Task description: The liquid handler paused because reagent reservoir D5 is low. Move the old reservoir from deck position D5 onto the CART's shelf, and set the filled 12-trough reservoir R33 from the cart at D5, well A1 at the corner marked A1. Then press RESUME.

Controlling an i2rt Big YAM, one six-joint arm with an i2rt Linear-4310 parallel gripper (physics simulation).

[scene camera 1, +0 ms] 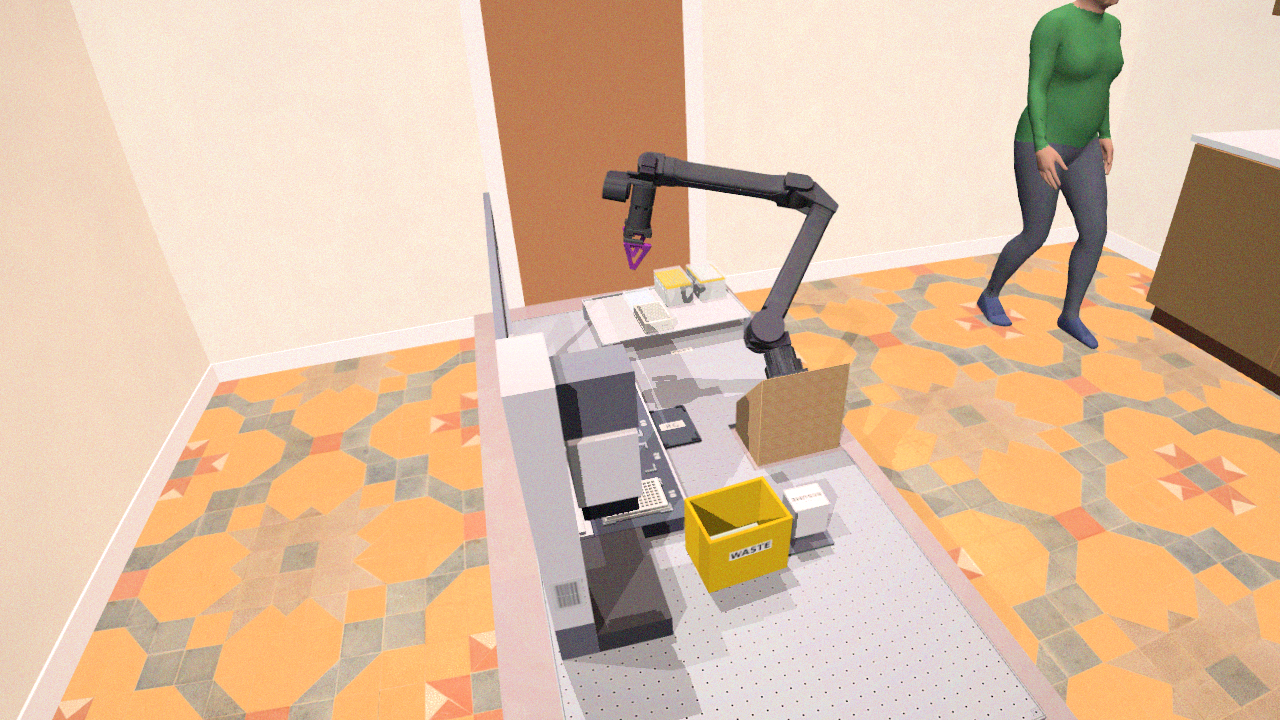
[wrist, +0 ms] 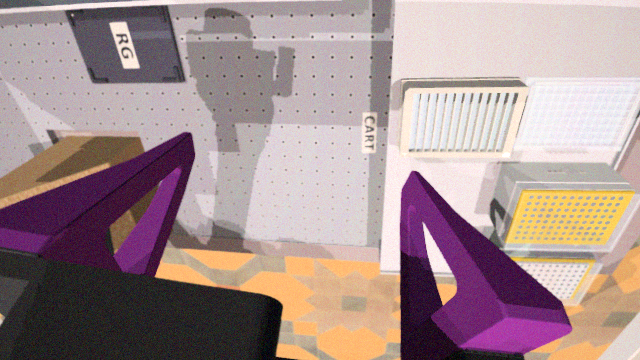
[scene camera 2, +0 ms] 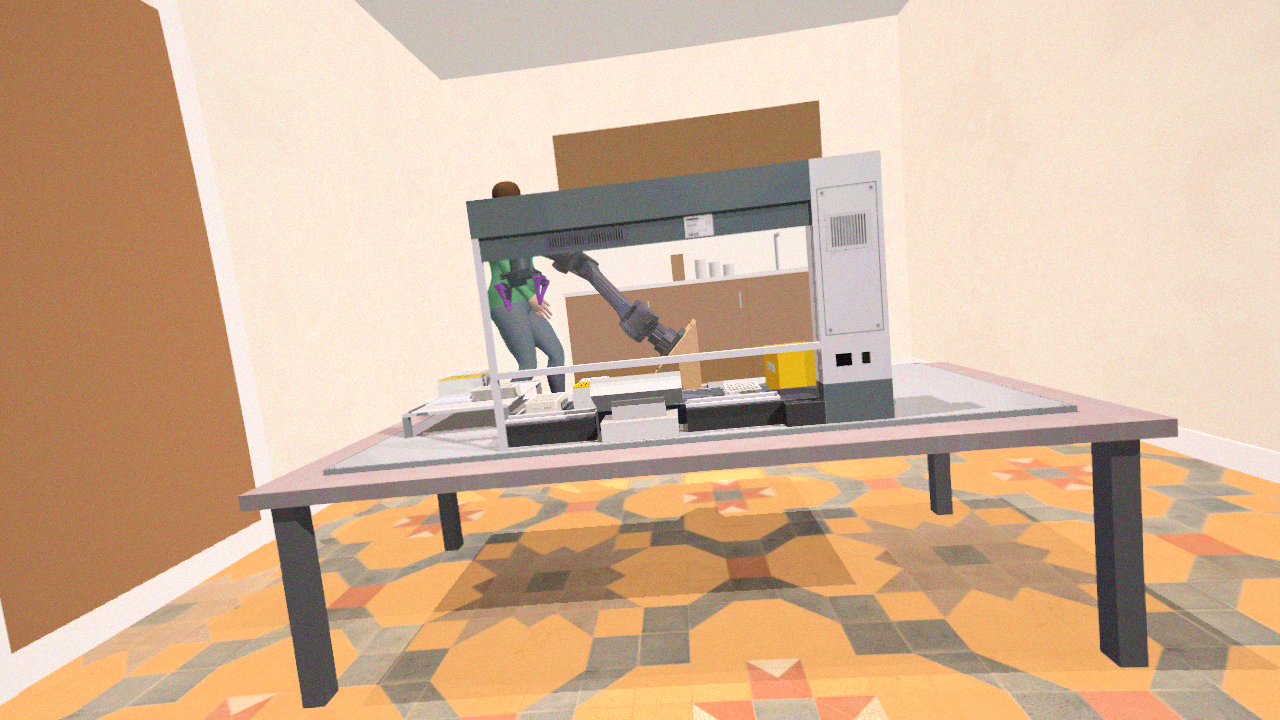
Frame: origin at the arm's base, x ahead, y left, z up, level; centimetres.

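Where they show: gripper, fingertip midpoint: (scene camera 1: 632, 263) (wrist: 301, 162) (scene camera 2: 524, 308); arm's base, origin of the base link: (scene camera 1: 787, 384).
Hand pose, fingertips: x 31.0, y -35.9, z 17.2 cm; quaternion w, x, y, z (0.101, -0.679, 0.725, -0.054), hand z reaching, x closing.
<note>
Each offset is from my fingertips to the top centre of the thing.
The cart {dx -9.9, dy -22.2, dz -24.9 cm} (scene camera 1: 610, 324) (wrist: 450, 40) stands at the far end of the bench. A cream 12-trough reservoir {dx -5.8, dy -14.6, dz -22.3 cm} (scene camera 1: 652, 316) (wrist: 460, 122) lies on its shelf, troughs pale blue; no R33 or A1 marking is readable. The liquid handler (scene camera 1: 534, 429) (scene camera 2: 848, 295) stands along the bench. Pale labware {dx +13.5, dy +8.7, dz -23.3 cm} (scene camera 2: 546, 402) sits at its cart end; I cannot tell whether this is the D5 reservoir. The RESUME button cannot be made out. My gripper (scene camera 1: 635, 265) (scene camera 2: 524, 306) (wrist: 301, 162) is open and empty, high above the bench near the cart, its fingers pointing down.
Two tip boxes {dx -14.1, dy -29.8, dz -18.4 cm} (scene camera 1: 673, 284) (wrist: 570, 217) and a clear plate {dx -3.4, dy -27.9, dz -24.1 cm} (wrist: 580, 115) are on the cart. The RG plate {dx -5.1, dy +28.9, dz -30.1 cm} (scene camera 1: 673, 426) (wrist: 125, 45), a wooden board (scene camera 1: 802, 413), a yellow waste bin {dx -11.5, dy +71.3, dz -18.0 cm} (scene camera 1: 751, 550) and a white box {dx -25.7, dy +67.7, dz -21.1 cm} (scene camera 1: 808, 512) stand along the bench. A person (scene camera 1: 1074, 89) stands beyond.
</note>
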